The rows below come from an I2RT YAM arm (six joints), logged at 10 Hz.
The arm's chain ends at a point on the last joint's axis. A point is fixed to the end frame.
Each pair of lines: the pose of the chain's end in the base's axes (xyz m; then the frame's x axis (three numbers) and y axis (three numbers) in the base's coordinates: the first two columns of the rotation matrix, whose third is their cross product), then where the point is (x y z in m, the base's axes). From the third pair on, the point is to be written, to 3 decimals.
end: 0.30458 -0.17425 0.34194 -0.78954 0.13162 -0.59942 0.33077 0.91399 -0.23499
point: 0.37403 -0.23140 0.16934
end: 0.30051 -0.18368 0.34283 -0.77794 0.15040 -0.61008 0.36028 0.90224 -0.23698
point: 0.37037 -0.24405 0.17150
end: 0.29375 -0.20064 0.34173 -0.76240 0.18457 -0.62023 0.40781 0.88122 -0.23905
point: 0.362 -0.266 0.172
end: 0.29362 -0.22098 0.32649 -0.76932 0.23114 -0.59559 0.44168 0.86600 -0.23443
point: 0.355 -0.286 0.153
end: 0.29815 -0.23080 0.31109 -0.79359 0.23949 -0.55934 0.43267 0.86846 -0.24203
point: 0.352 -0.294 0.135
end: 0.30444 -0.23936 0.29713 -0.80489 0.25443 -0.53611 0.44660 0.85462 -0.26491
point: 0.351 -0.305 0.120
